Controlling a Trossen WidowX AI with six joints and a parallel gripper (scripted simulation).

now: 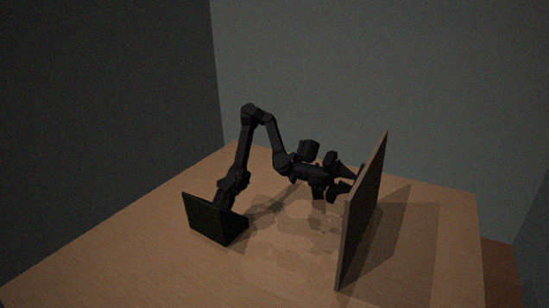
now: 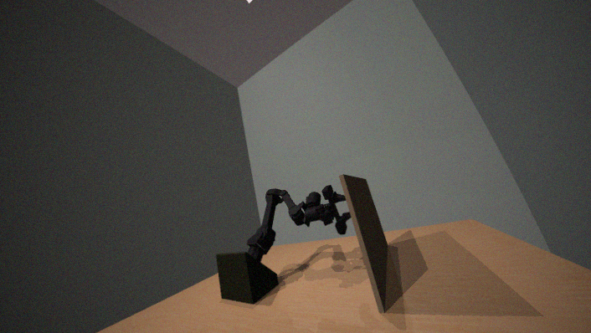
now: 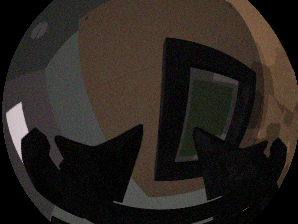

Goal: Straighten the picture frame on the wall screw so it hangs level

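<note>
Right now my gripper tip is 5 cm above the picture frame, 2 cm to the right of it and 1 cm short of it. Also, from my gripper tip: wall panel 6 cm below, 2 cm ahead, 1 cm to the left.
</note>
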